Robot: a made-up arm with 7 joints. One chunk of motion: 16 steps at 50 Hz.
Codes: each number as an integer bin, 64 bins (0 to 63) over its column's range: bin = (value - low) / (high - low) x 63, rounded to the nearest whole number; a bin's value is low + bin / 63 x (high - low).
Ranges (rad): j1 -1.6..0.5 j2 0..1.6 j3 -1.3..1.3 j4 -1.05..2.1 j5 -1.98..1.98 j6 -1.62..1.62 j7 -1.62..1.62
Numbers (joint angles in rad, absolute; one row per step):
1: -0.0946 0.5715 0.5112 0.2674 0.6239 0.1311 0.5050
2: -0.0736 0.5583 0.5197 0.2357 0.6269 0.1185 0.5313
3: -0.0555 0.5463 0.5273 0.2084 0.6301 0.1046 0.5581
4: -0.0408 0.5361 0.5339 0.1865 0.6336 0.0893 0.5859
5: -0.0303 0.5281 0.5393 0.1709 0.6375 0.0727 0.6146
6: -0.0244 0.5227 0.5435 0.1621 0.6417 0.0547 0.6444
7: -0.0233 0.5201 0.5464 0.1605 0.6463 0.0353 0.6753
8: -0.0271 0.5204 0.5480 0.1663 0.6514 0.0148 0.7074
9: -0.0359 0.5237 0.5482 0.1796 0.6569 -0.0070 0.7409
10: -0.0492 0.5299 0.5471 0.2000 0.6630 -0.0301 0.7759
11: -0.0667 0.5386 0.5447 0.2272 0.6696 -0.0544 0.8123
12: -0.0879 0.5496 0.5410 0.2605 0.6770 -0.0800 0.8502
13: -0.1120 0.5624 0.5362 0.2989 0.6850 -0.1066 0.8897
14: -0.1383 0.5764 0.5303 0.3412 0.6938 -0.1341 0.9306
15: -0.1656 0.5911 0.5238 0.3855 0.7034 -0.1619 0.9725
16: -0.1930 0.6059 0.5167 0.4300 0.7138 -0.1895 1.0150
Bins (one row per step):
1: 45 23 44 26 41 34 41
2: 46 22 44 26 41 34 42
3: 46 22 44 25 42 34 42
4: 47 21 44 25 42 33 43
5: 47 21 45 24 42 33 43
6: 47 21 45 24 42 33 44
7: 47 20 45 24 42 32 45
8: 47 20 45 24 42 32 45
9: 47 21 45 25 42 31 46
10: 47 21 45 25 42 31 47
11: 46 21 45 26 42 30 47
12: 45 22 45 26 42 30 48
13: 45 22 44 27 42 29 49
14: 44 23 44 28 43 29 50
15: 43 23 44 29 43 28 50
16: 42 24 44 30 43 28 51

